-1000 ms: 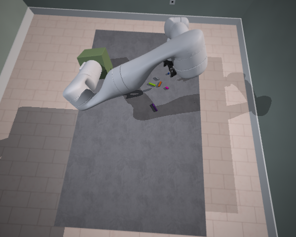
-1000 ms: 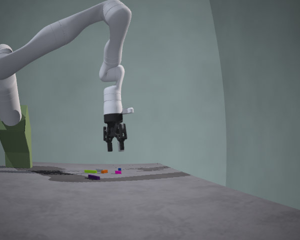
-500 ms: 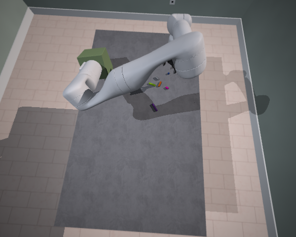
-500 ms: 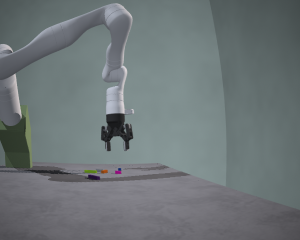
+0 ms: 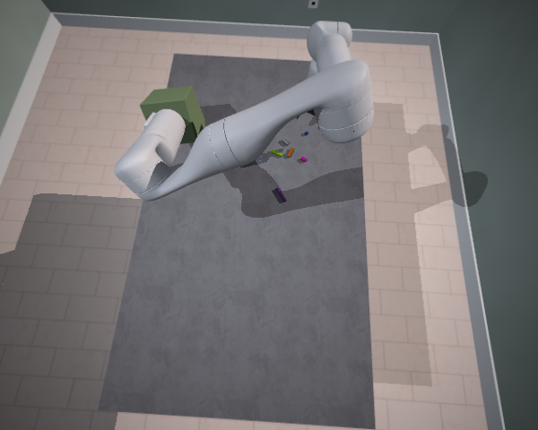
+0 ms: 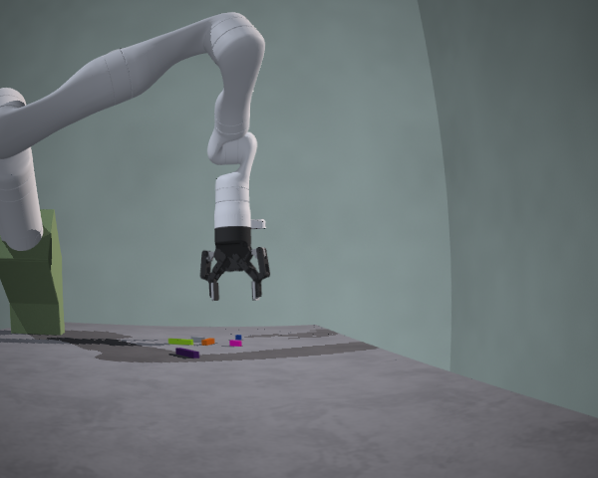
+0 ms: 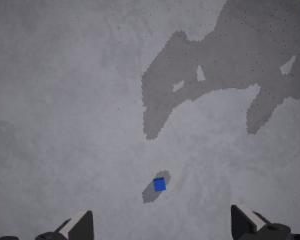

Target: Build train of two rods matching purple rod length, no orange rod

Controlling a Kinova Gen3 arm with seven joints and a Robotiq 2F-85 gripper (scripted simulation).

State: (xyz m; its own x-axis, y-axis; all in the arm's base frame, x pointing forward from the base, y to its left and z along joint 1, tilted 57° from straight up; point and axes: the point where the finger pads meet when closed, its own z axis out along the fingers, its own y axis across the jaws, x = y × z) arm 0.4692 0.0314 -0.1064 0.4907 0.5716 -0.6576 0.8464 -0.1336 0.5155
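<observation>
The blue rod is 80 mm below my hand and 10 mm to the left of it. Round my hand: magenta rod 110 mm to the right, 80 mm below, 10 mm behind; then grey rod 80 mm below, 80 mm behind, 30 mm to the right; then orange rod 80 mm to the right, 80 mm below, 60 mm behind.
</observation>
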